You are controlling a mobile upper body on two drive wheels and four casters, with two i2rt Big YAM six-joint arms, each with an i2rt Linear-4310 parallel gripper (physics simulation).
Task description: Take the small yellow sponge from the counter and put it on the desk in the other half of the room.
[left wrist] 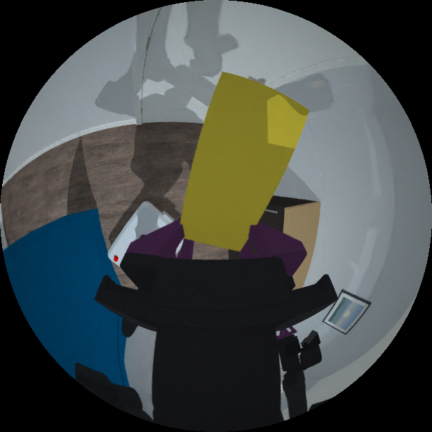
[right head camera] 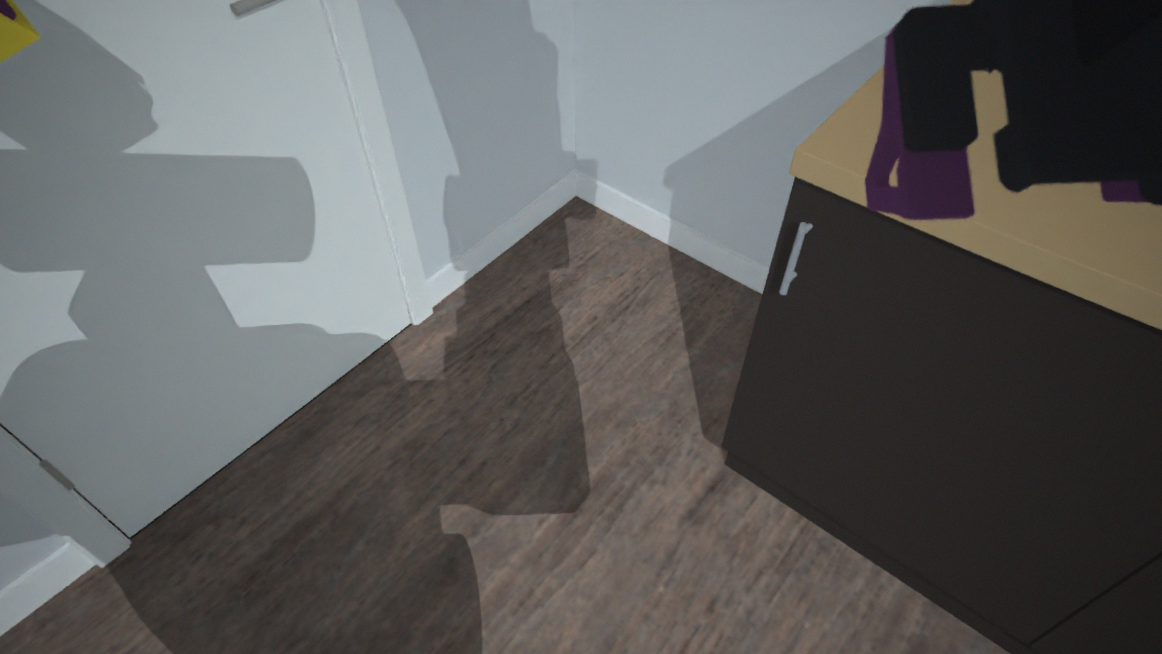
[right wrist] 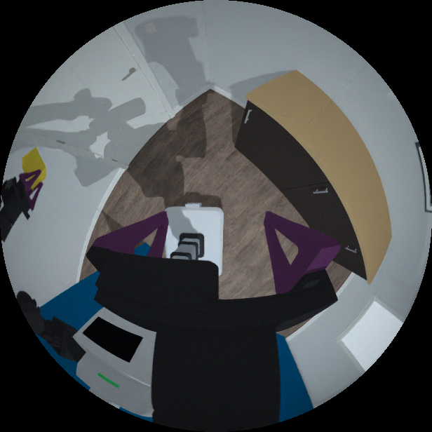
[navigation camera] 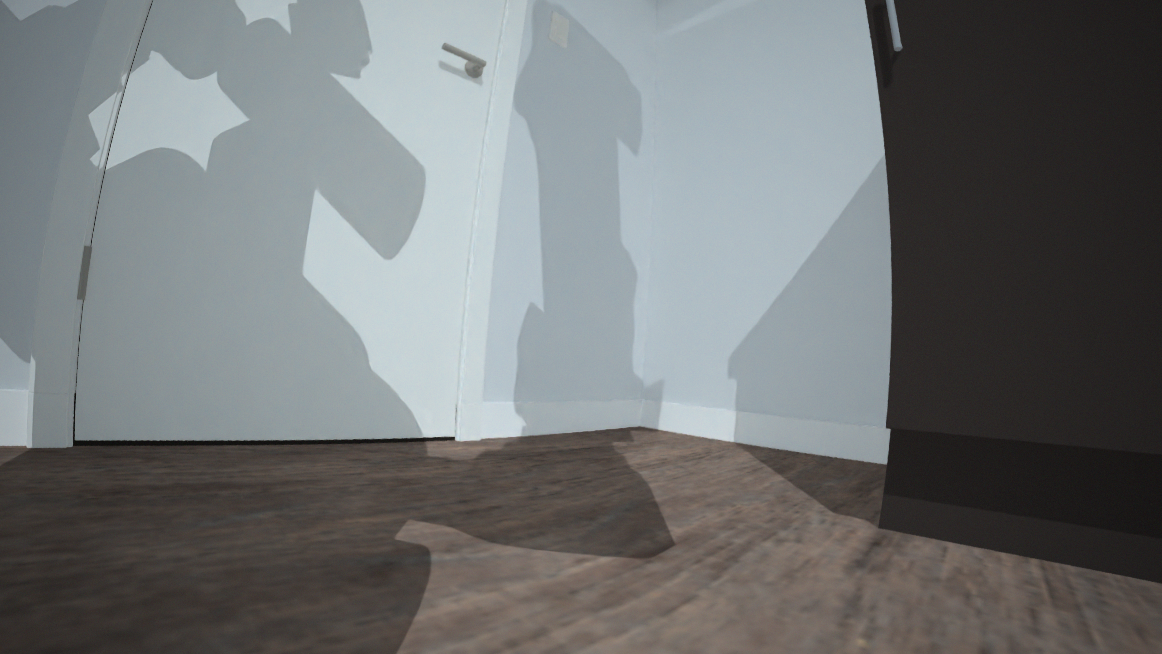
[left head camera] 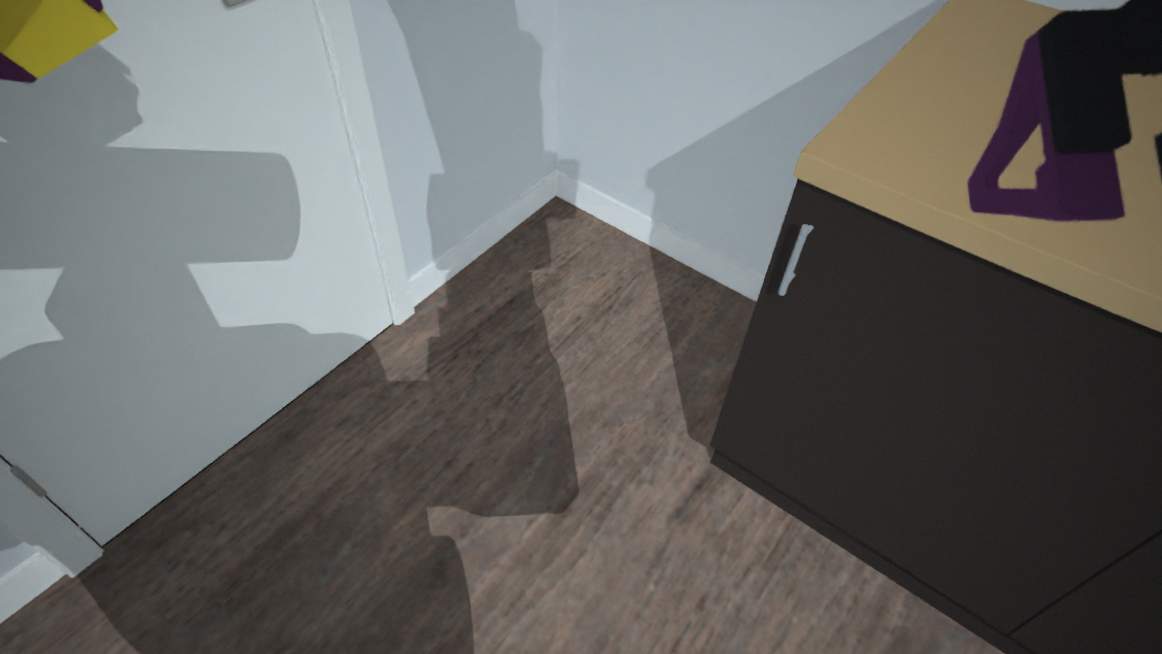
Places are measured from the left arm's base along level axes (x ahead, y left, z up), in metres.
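Pixels of known places: left gripper, fingertip midpoint: (left head camera: 55, 35); right gripper, fingertip midpoint: (right head camera: 985, 190) (left head camera: 1083, 193).
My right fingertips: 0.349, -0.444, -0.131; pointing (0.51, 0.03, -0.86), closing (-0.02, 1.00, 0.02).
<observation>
Behind a point stands the place of what it marks, as x, y, z.
The small yellow sponge (left head camera: 56, 36) @[0.446, 0.003, -0.113] (right head camera: 12, 36) @[0.456, -0.008, -0.114] (left wrist: 240, 160) (right wrist: 34, 164) is held up in the air. My left gripper (left wrist: 215, 215) (right wrist: 41, 176) is shut on one end of it; the rest sticks out past the purple fingertips. My right gripper (right wrist: 215, 216) is open, with its purple fingers wide apart and nothing between them. In both head views my right gripper overlaps the wooden counter top (left head camera: 902, 121) @[0.945, -0.723, -0.500] (right head camera: 837, 138) @[0.903, -0.625, -0.500] (right wrist: 345, 140) at the upper right. The desk does not show in any view.
A white door (left head camera: 203, 73) @[1.227, 0.293, -0.595] (right head camera: 243, 73) @[1.262, 0.261, -0.603] (navigation camera: 406, 324) @[1.289, 0.237, -1.149] stands at the left, beside a wall corner. The counter's dark cabinet (left head camera: 918, 365) @[0.730, -0.773, -0.768] (right head camera: 918, 365) @[0.734, -0.768, -0.771] (navigation camera: 1024, 243) @[0.789, -0.707, -1.023] stands at the right. A blue partition (left wrist: 55, 280) (right wrist: 65, 300) shows at lower left in the wrist views.
</observation>
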